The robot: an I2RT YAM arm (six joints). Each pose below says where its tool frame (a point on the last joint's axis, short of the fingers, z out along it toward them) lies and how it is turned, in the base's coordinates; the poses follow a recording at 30 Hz.
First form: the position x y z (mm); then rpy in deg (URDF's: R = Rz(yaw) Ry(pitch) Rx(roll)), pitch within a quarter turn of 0, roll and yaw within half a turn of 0.
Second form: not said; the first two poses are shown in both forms.
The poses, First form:
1: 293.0 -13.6 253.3 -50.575 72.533 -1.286
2: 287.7 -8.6 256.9 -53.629 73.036 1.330
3: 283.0 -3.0 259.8 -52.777 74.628 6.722
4: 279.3 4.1 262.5 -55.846 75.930 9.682
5: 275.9 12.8 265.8 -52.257 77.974 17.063
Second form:
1: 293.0 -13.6 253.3; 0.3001 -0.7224 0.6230; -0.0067 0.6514 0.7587; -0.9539 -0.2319 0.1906
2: 287.7 -8.6 256.9; 0.2917 -0.7837 0.5484; 0.0068 0.5750 0.8181; -0.9565 -0.2349 0.1730
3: 283.0 -3.0 259.8; 0.2633 -0.8333 0.4861; 0.0310 0.5109 0.8591; -0.9642 -0.2111 0.1604
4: 279.3 4.1 262.5; 0.2396 -0.8857 0.3976; 0.0409 0.4184 0.9073; -0.9700 -0.2012 0.1365
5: 275.9 12.8 265.8; 0.1992 -0.9190 0.3403; 0.0611 0.3582 0.9316; -0.9781 -0.1648 0.1275
